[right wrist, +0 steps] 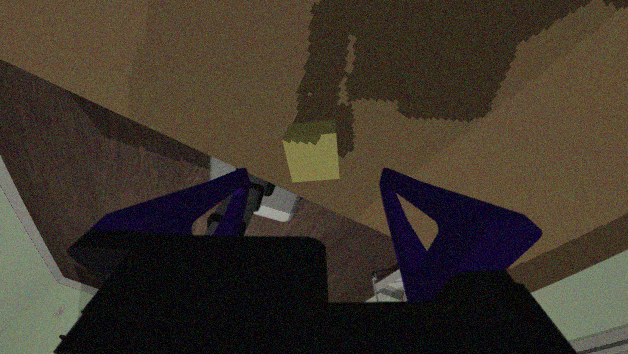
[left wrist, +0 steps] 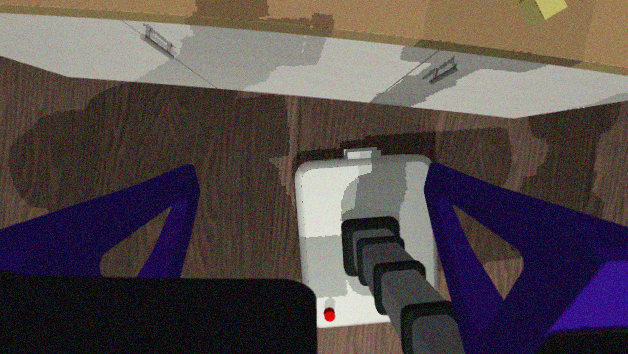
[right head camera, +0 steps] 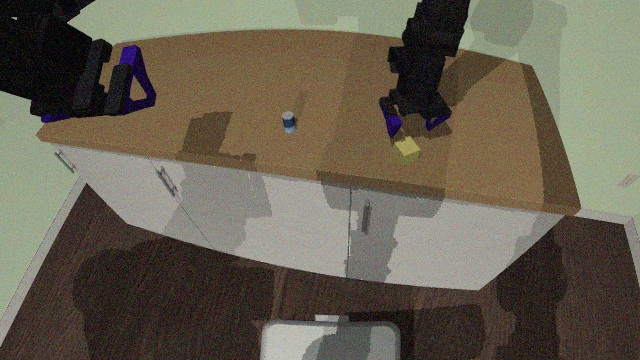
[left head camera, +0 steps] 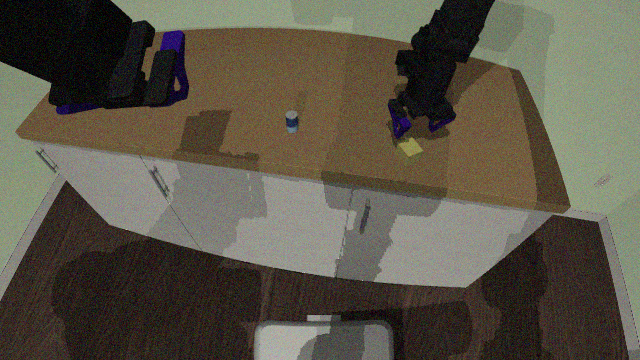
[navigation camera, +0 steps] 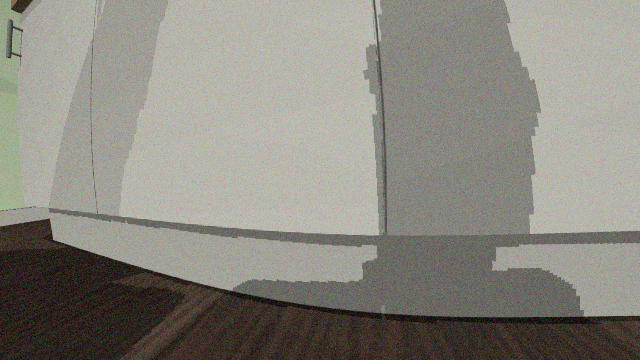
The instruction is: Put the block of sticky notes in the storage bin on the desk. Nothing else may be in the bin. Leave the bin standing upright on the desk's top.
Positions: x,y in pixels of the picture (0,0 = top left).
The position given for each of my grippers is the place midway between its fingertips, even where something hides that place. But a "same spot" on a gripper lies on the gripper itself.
my left gripper: left wrist 311,176; right head camera 124,103; left head camera 149,95; not seen in the right wrist view (out of frame); not seen in the navigation camera view (out of frame)
my right gripper: right wrist 314,175; right head camera; left head camera; not seen in the left wrist view (out of frame); not seen in the navigation camera view (out of frame)
same spot on white cabinet: (right head camera: pixel 210 163) = (left head camera: pixel 209 162)
same spot on my right gripper: (left head camera: pixel 399 116) = (right head camera: pixel 389 114)
